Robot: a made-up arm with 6 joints.
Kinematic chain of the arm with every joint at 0, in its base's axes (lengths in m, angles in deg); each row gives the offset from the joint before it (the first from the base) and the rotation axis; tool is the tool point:
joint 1: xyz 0 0 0.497 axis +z
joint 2: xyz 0 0 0 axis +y
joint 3: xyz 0 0 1.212 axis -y
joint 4: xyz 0 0 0 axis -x
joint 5: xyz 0.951 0 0 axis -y
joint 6: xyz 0 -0.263 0 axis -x
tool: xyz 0 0 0
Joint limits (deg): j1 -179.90..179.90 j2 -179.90..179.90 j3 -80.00..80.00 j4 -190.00..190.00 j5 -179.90..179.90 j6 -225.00..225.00
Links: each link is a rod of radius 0.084 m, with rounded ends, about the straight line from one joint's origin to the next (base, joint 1, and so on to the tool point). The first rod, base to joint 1, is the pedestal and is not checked.
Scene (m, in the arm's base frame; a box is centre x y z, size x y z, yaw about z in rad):
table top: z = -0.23
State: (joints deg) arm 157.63 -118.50 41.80 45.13 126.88 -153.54
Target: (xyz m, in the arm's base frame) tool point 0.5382 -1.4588 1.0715
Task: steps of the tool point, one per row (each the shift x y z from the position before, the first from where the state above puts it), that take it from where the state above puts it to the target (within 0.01 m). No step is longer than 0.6 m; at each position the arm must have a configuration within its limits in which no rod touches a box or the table.
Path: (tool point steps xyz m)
1: -0.2243 -0.4175 0.3005
2: -0.3499 -0.3000 0.2770
3: -0.4152 -0.1488 0.2396
4: -0.4141 0.0060 0.1905

